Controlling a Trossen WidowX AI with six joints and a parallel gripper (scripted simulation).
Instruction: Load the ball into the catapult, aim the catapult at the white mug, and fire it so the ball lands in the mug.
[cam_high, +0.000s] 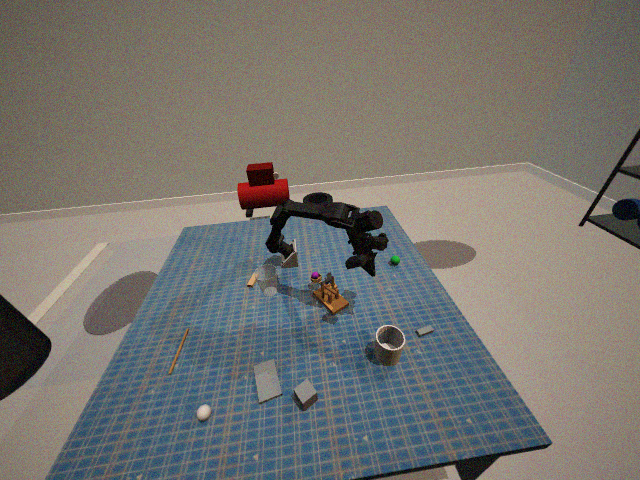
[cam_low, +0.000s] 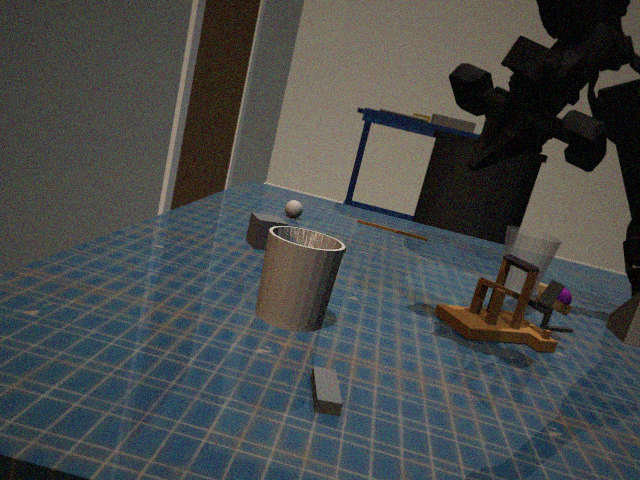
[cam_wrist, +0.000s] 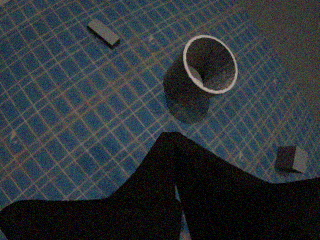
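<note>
Now: gripper tip 22 cm past the purple ball, 17 cm to the left of it and 16 cm above it. Also, from my gripper tip: small grey block (11 cm ahead, 17 cm to the left, 21 cm below); then white mug (16 cm ahead, 19 cm below); then wooden catapult (16 cm behind, 14 cm to the right, 17 cm below).
</note>
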